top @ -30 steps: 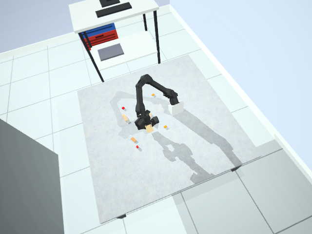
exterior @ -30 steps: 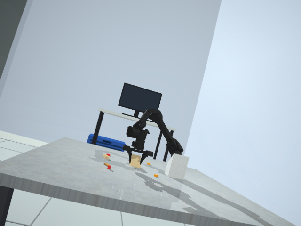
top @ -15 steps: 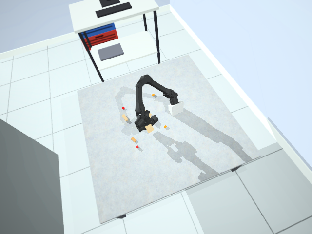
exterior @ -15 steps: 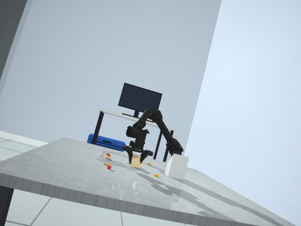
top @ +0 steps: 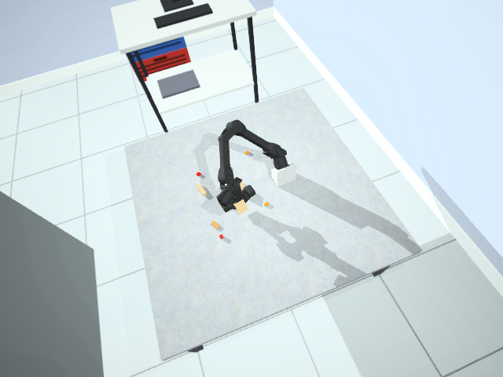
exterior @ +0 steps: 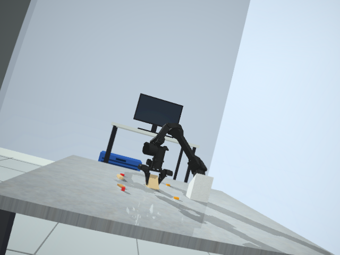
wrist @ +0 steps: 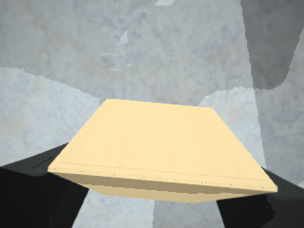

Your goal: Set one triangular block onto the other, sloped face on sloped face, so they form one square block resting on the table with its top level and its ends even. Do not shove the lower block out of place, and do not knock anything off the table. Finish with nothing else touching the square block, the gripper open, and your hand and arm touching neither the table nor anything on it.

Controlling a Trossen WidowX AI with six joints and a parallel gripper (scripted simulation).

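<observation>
The tan wooden triangular block lies 10 mm to the right of my gripper tip and 10 mm above it.
</observation>
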